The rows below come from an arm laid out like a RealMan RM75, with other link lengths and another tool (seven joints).
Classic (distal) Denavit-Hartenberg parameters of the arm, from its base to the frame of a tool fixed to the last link. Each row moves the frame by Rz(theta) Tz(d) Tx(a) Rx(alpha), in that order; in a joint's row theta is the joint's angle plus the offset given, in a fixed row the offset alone. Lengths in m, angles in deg.
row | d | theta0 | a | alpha
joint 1 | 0.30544 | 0.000 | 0.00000 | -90.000
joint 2 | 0.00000 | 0.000 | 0.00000 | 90.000
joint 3 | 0.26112 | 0.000 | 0.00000 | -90.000
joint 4 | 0.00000 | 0.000 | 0.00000 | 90.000
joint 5 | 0.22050 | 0.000 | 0.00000 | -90.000
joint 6 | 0.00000 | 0.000 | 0.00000 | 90.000
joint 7 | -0.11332 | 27.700 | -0.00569 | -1.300
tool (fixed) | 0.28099 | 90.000 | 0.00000 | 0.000
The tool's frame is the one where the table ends.
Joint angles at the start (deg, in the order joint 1, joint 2, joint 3, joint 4, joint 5, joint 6, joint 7):
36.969, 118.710, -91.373, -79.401, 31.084, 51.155, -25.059
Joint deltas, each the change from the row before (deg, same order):
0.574, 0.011, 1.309, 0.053, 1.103, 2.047, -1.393
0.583, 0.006, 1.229, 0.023, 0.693, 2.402, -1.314
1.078, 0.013, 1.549, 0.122, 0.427, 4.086, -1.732
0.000, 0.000, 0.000, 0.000, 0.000, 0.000, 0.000
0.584, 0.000, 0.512, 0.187, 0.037, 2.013, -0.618
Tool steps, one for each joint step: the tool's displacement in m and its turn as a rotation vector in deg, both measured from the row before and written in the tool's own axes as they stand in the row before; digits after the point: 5 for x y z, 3 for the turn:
-0.00023, 0.00086, -0.00162, 1.154, 0.602, -0.075
-0.00047, -0.00027, -0.00170, 1.502, 0.396, -0.344
0.00028, -0.00198, -0.00204, 2.866, 0.397, -0.980
0.00000, 0.00000, 0.00000, 0.000, 0.000, 0.000
0.00070, -0.00189, -0.00033, 1.628, 0.149, -0.523

